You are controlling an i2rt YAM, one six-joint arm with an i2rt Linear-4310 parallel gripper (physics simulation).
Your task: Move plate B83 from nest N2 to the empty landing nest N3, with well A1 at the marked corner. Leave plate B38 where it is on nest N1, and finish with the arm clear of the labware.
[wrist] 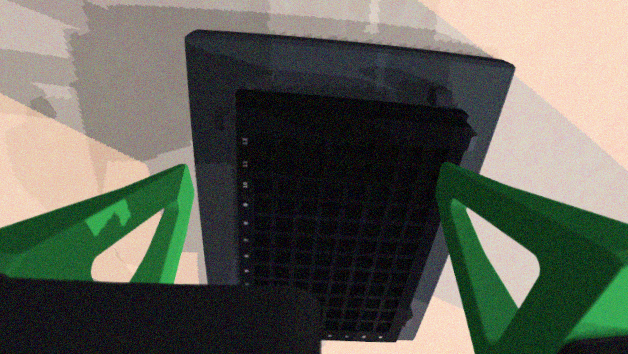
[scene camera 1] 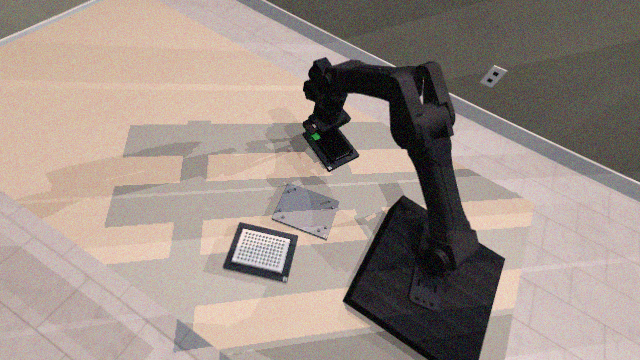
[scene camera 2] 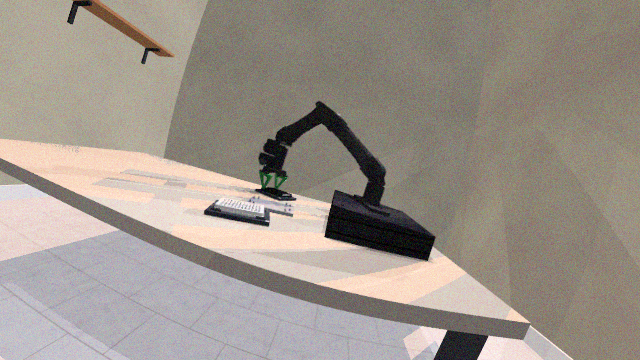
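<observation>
A black well plate (scene camera 1: 336, 145) (wrist: 325, 200) sits in a dark nest (wrist: 215, 200) at the back, with column numbers along one side. A white well plate (scene camera 1: 261, 250) (scene camera 2: 239, 206) sits in another dark nest (scene camera 1: 254, 273) (scene camera 2: 235, 216) nearer the front. The plate codes cannot be read. The empty grey landing nest (scene camera 1: 306, 212) (scene camera 2: 276, 206), with small posts near its edges, lies between them. My gripper (scene camera 1: 328, 134) (scene camera 2: 271, 187) (wrist: 314, 177) is open above the black plate, one green finger towards each long side. The right fingertip overlaps the plate's edge in the wrist view. The gripper housing hides the plate's lower left part there.
The arm's black base block (scene camera 1: 430, 305) (scene camera 2: 377, 227) stands on the table to the right of the nests. The table's front edge (scene camera 2: 210, 260) runs below them in scene camera 2. A wooden shelf (scene camera 2: 125, 27) is on the wall at the upper left, away from the arm.
</observation>
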